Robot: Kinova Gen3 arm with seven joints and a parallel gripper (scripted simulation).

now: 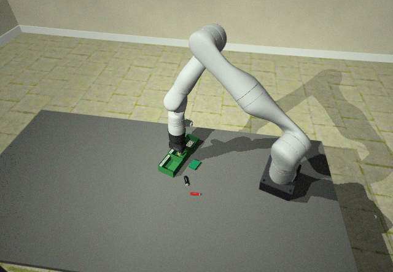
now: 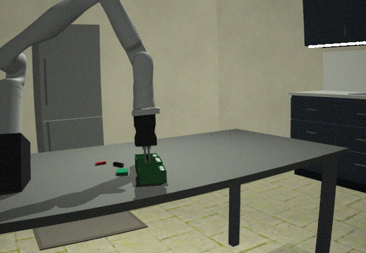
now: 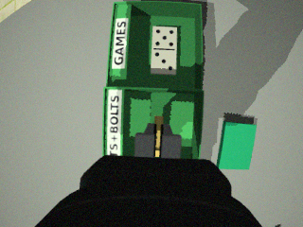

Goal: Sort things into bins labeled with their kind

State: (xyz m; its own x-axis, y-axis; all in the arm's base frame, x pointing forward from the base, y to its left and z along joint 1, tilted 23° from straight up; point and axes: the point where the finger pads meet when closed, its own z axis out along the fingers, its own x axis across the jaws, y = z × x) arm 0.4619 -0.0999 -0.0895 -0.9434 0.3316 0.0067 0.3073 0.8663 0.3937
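My hand is 10 mm to the right of the brass bolt and 10 mm above it. Round my hand: green block: 80 mm behind, 40 mm to the left, 40 mm below; then green three-compartment bin: 10 mm ahead, 20 mm below; then white domino-like tile: 30 mm behind, 80 mm to the right, 30 mm below.
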